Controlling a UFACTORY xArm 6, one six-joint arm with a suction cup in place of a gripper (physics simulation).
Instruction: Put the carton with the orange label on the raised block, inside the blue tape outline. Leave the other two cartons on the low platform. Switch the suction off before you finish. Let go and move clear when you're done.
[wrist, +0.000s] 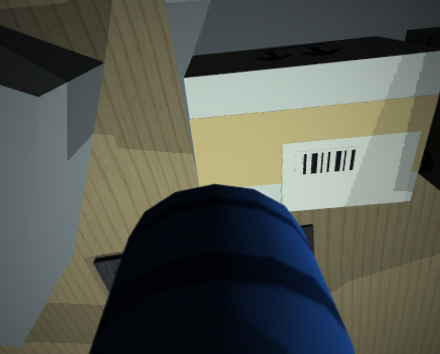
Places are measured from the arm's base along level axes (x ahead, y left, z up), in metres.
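Pixels of known places: hand at its tool point: (217, 261).
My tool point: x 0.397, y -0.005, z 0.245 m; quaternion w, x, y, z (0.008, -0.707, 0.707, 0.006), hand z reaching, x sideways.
Observation:
Behind a point stands the place of what it marks.
A carton (240, 142) @(x 0.372, y -0.019, z 0.125 m) with a pale top, a wide tan band and a white barcode label lies at the upper right, its dark side marked with arrows. No orange label can be made out on it. It appears to rest on a grey surface (186, 20) @(x 0.433, y 0.014, z 0.043 m), perhaps the low platform. My suction cup (215, 192), dark blue, comes up from the bottom and overlaps the carton's near left corner. No carton is seen stuck to the cup, though its mouth is hidden. The blue tape outline does not show.
A tall grey block (35, 200) @(x 0.326, y 0.123, z 0.110 m) with a dark side stands at the left; I cannot tell if it is the raised block. Part of a dark object (425, 37) @(x 0.419, y -0.148, z 0.067 m) shows at the upper right edge. A dark flat piece (111, 270) @(x 0.145, y 0.138, z 0.004 m) shows behind the cup on the wooden table (145, 175) @(x 0.280, y 0.076, z -0.005 m).

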